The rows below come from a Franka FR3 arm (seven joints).
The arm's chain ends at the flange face. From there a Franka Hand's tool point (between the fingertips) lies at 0.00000 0.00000 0.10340 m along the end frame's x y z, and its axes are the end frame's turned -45 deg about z.
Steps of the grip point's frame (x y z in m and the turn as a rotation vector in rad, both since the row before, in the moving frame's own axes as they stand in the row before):
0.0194, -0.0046, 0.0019, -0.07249, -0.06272, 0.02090
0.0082, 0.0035, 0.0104, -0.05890, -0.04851, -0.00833
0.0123, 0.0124, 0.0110, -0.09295, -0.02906, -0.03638
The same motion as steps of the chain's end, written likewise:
0.0099, -0.0268, 0.0024, -0.09561, 0.00691, 0.02090
0.0075, -0.0112, 0.0107, -0.07595, 0.00735, -0.00833
0.0126, -0.0087, 0.0115, -0.08627, 0.04518, -0.03638

